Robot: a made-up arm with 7 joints. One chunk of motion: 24 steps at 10 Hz.
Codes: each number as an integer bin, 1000 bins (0 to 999) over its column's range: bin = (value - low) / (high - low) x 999, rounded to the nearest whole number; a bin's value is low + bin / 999 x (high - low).
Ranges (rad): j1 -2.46..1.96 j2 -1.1..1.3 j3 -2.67..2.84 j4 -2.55..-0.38 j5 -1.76..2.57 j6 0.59..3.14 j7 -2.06..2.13
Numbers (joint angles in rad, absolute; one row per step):
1: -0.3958 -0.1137 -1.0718 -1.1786 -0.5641 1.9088 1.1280
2: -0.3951 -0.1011 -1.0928 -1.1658 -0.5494 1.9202 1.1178
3: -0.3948 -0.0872 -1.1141 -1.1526 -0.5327 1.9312 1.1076
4: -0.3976 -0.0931 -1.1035 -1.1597 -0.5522 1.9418 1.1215
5: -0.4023 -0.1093 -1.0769 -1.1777 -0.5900 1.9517 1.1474
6: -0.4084 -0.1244 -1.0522 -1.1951 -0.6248 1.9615 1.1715
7: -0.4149 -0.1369 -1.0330 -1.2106 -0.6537 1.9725 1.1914
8: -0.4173 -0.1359 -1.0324 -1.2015 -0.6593 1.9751 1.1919
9: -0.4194 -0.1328 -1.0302 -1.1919 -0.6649 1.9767 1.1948
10: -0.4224 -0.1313 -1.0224 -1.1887 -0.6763 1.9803 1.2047
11: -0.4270 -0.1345 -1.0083 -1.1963 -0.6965 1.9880 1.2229
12: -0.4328 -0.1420 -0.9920 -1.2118 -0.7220 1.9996 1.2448
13: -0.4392 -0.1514 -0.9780 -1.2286 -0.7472 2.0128 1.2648
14: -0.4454 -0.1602 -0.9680 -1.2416 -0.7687 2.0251 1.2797
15: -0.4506 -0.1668 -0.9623 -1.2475 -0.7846 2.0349 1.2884
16: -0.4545 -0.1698 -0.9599 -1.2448 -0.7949 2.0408 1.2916
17: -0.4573 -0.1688 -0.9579 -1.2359 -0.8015 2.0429 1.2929
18: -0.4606 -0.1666 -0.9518 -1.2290 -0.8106 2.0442 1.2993
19: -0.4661 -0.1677 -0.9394 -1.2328 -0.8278 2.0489 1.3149
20: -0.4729 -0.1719 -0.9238 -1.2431 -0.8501 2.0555 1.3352
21: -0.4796 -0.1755 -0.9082 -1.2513 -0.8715 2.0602 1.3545
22: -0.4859 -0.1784 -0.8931 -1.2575 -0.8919 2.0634 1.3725
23: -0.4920 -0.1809 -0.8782 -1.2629 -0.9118 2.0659 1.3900
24: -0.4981 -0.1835 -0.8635 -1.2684 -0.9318 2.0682 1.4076
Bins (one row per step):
1: 467 411 290 631 276 517 760
2: 467 416 286 637 279 521 758
3: 467 422 282 643 283 525 755
4: 466 419 284 640 279 530 759
5: 465 412 289 632 270 533 765
6: 464 406 293 624 262 537 770
7: 462 401 297 617 255 542 775
8: 462 401 297 621 254 543 775
9: 461 403 297 625 253 543 776
10: 461 403 299 627 250 545 778
11: 459 402 301 623 245 548 783
12: 458 399 304 616 239 552 788
13: 457 395 307 608 234 557 793
14: 455 391 309 602 229 562 796
15: 454 388 310 600 225 566 798
16: 453 387 310 601 223 568 799
17: 453 388 310 605 221 569 799
18: 452 389 312 608 219 570 801
19: 451 388 314 606 215 572 805
20: 449 386 317 602 210 574 809
21: 448 385 319 598 205 576 814
22: 446 384 322 595 200 577 818
23: 445 383 325 593 196 578 823
24: 443 381 328 590 191 579 827

